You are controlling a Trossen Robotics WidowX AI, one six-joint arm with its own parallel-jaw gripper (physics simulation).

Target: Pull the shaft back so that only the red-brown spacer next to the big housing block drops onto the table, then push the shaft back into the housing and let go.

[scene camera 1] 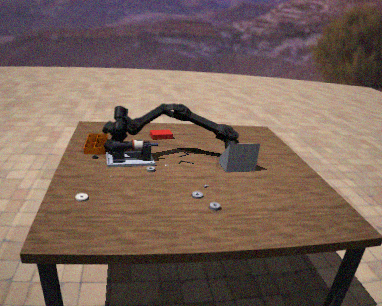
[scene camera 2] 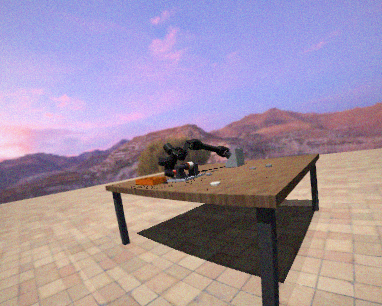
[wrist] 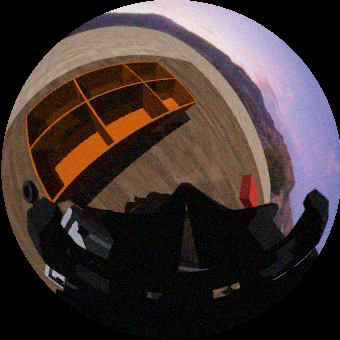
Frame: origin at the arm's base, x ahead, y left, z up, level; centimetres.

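Seen in the pictures: gripper, between the fingertips: (wrist: 184,186); arm's base, origin of its link: (scene camera 1: 233,152) (scene camera 2: 231,157).
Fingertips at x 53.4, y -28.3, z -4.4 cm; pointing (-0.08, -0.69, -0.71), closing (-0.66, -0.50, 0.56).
Observation:
Offsets run from my fingertips to a thing's middle. "*": to the spot under its first point.
The fixture stands on a grey baseplate (scene camera 1: 129,163) (scene camera 2: 190,178) at the table's back left. Its dark shaft (scene camera 1: 120,145) lies level and runs into the dark housing block {* dz +3.1, dx -11.3, dy +19.5 cm} (scene camera 1: 146,150) (scene camera 2: 194,170). A red-brown spacer {dz +4.9, dx -5.1, dy +16.3 cm} (scene camera 1: 133,144) (scene camera 2: 185,166) and a white spacer {* dz +6.1, dx -7.4, dy +18.8 cm} (scene camera 1: 138,144) (scene camera 2: 190,164) sit on the shaft beside the block. My gripper (scene camera 1: 114,137) (scene camera 2: 169,170) (wrist: 184,186) is shut and empty, its fingertips together, just above the shaft's left end. In the wrist view the fingers hide most of the fixture.
An orange compartment tray {dz -1.3, dx +12.2, dy -2.7 cm} (scene camera 1: 95,143) (scene camera 2: 150,181) (wrist: 104,126) stands left of the fixture, with a small black ring {dz -2.5, dx +13.3, dy +12.3 cm} (scene camera 1: 95,156) (wrist: 30,191) by it. A red block {dz -1.5, dx -26.0, dy -14.3 cm} (scene camera 1: 161,134) (wrist: 249,190) lies behind. A grey wedge block (scene camera 1: 239,158) (scene camera 2: 235,158), several washers {dz -2.6, dx -26.8, dy +54.5 cm} (scene camera 1: 197,194) and thin keys {dz -2.8, dx -30.7, dy +23.5 cm} (scene camera 1: 186,161) lie about.

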